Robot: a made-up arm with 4 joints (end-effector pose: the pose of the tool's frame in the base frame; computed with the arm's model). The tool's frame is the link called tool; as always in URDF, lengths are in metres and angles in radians.
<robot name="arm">
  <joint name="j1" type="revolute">
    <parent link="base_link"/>
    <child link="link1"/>
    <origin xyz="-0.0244 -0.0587 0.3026"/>
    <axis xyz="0 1 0"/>
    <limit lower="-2.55" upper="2.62" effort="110" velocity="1.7"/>
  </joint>
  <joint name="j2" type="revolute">
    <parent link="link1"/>
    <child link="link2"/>
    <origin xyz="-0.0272 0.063 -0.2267"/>
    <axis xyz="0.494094 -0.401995 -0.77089"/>
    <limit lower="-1.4" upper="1.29" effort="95" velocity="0.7"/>
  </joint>
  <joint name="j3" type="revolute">
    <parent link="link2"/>
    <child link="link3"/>
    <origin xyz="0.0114 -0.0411 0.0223"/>
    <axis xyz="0 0 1"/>
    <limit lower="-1.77" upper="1.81" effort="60" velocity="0.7"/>
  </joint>
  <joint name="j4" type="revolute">
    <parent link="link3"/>
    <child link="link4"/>
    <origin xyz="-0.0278 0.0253 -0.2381"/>
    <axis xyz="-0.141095 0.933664 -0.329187"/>
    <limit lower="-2.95" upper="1.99" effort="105" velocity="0.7"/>
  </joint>
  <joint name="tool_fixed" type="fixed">
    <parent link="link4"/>
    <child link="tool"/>
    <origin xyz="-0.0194 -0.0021 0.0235"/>
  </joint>
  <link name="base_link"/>
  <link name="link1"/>
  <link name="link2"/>
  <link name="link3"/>
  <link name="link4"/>
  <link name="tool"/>
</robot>
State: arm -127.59 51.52 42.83 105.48
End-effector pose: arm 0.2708 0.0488 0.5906 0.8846 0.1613 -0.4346 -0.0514
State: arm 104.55 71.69 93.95 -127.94
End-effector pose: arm -0.4814 0.0308 0.3314 0.6852 0.4799 -0.5453 0.0530
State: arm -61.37 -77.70 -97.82 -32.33
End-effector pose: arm 0.3015 -0.1195 0.0768 0.6067 -0.3238 -0.6710 -0.2772
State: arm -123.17 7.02 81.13 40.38
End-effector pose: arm 0.3487 -0.0475 0.4932 0.5579 -0.5348 -0.6337 0.0334
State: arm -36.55 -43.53 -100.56 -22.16
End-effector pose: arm 0.1993 -0.0557 -0.0575 0.7283 -0.1543 -0.4411 -0.5011
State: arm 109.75 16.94 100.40 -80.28
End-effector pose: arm -0.4593 -0.0583 0.4655 0.5627 0.8259 0.0300 0.0185
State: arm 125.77 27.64 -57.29 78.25
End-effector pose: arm -0.3791 0.0146 0.5101 0.2346 0.3051 -0.6729 0.6318
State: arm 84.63 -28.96 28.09 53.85
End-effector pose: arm -0.4217 -0.0778 0.3294 0.2878 -0.1090 0.8703 0.3846
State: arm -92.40 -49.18 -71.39 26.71
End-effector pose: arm 0.3753 -0.0713 0.2783 0.7479 0.1217 -0.4855 -0.4361
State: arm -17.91 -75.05 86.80 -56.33
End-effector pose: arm 0.1155 -0.1885 -0.0215 0.3014 0.2904 0.2504 0.8730
